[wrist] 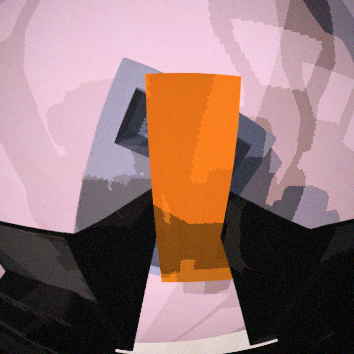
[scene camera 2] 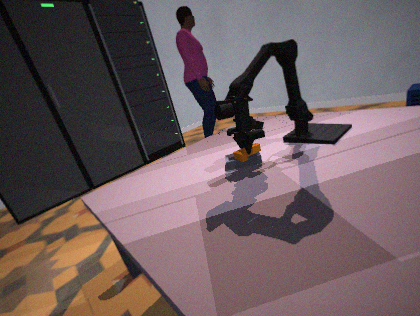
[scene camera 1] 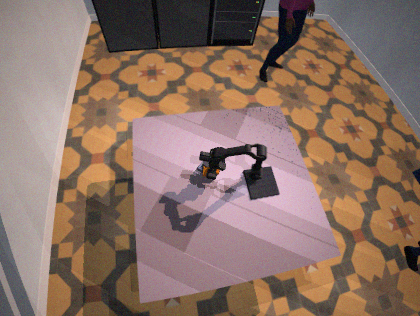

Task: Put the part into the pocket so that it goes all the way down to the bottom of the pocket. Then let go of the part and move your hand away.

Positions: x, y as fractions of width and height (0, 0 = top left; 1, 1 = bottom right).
My gripper (scene camera 2: 0.59, 0.49) grips an orange block (wrist: 0.54, 0.33). Further things: a grey pocket block (wrist: 0.33, 0.48).
My gripper is seen too in the wrist view (wrist: 0.53, 0.55).
